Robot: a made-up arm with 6 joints.
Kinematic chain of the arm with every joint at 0, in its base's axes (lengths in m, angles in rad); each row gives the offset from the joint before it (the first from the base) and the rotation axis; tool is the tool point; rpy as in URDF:
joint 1: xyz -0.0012 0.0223 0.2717 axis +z
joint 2: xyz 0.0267 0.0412 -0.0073 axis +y
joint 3: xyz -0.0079 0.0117 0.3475 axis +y
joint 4: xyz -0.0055 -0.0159 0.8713 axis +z
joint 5: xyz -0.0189 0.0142 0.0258 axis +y
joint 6: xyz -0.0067 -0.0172 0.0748 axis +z
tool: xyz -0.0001 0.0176 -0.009 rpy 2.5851 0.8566 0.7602
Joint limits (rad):
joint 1: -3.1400..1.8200
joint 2: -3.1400..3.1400
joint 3: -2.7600..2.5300
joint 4: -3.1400..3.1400
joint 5: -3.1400..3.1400
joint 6: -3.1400..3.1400
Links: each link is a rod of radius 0.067 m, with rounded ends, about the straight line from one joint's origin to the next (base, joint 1, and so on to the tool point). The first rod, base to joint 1, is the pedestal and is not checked.
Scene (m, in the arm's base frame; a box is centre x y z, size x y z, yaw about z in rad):
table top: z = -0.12
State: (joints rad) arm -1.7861 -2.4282 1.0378 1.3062 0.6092 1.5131
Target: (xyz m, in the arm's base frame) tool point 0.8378 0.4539 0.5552
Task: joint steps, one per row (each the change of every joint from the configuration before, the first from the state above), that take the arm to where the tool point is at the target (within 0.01 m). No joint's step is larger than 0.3 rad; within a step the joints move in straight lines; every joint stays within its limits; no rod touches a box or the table.
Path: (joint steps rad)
1: -0.2786 -0.0280 0.1825 0.0000 0.0352 0.0015
2: -0.2785 -0.0280 0.1825 0.0000 0.0351 0.0015
3: -0.2786 -0.0281 0.1825 0.0000 0.0352 0.0014

